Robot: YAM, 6 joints.
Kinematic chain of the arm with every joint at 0, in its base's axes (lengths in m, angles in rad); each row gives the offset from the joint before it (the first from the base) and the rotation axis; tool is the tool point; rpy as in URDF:
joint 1: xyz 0 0 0.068 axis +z
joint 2: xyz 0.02 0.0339 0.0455 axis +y
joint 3: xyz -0.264 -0.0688 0 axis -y
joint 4: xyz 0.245 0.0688 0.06 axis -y
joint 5: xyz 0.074 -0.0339 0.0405 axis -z
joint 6: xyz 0.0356 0 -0.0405 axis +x
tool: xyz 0 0 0 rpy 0 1.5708 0
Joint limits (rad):
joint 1: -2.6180..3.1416
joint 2: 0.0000..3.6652
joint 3: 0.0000..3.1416
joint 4: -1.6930..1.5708
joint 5: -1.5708..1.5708
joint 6: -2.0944..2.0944
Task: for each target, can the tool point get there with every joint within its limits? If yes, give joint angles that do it. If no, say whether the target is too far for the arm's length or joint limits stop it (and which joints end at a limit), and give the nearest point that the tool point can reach.
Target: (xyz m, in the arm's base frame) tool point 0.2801 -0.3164 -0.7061
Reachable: no: too far | nearest point 0.2236 -0.2526 -0.3693 | short by 0.347 m
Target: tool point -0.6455 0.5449 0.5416
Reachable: no: too far | nearest point -0.4397 0.3712 0.4018 | short by 0.303 m
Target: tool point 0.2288 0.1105 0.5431
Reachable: yes | joints 0.5372 1.4126 1.4643 1.1873 0.6720 1.0317
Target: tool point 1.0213 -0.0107 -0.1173
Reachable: no: too far | nearest point 0.6298 -0.0066 -0.0271 | short by 0.402 m
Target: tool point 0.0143 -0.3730 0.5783
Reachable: yes | joints 1.6100 0.7637 2.9010 -0.3782 -0.0089 -0.6907
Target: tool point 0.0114 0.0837 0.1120
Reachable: yes | joints 1.7733 1.6035 0.3455 -1.3260 0.9077 0.5910
